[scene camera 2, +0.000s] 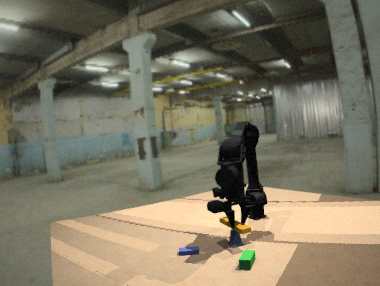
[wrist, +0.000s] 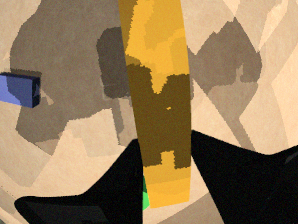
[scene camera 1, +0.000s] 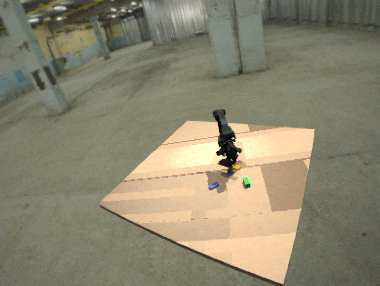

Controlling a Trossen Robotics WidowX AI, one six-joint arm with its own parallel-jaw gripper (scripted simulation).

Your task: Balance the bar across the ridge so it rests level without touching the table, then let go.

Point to an orange bar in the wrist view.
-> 156,58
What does the gripper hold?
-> An orange bar.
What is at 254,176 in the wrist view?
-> The gripper.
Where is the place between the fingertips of the gripper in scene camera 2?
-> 238,226
